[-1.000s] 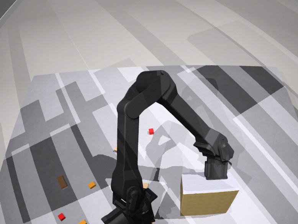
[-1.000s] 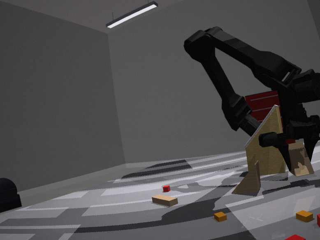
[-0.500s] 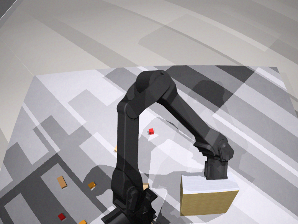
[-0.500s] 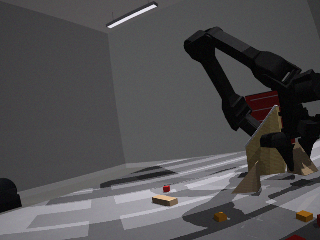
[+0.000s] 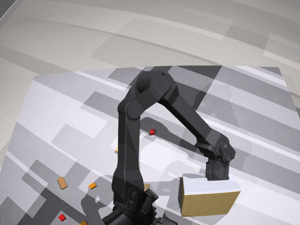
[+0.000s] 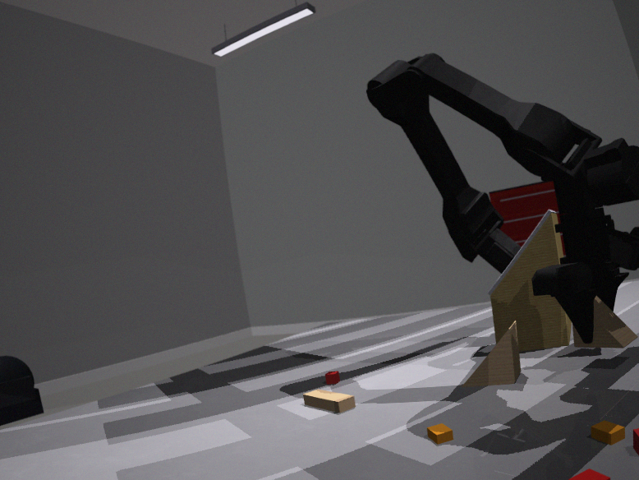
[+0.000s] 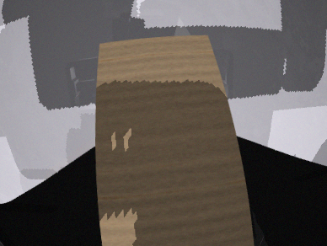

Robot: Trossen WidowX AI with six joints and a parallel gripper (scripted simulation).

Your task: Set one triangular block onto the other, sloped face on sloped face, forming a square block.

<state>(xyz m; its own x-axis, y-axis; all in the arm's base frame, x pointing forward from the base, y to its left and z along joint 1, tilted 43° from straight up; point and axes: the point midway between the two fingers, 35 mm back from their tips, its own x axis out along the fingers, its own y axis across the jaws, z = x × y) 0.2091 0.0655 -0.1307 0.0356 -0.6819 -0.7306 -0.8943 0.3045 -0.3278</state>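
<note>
The tan triangular block lies 10 mm above my gripper tip. Also, from my gripper tip: tan brick (330 mm ahead, 140 mm to the right, 30 mm below).
</note>
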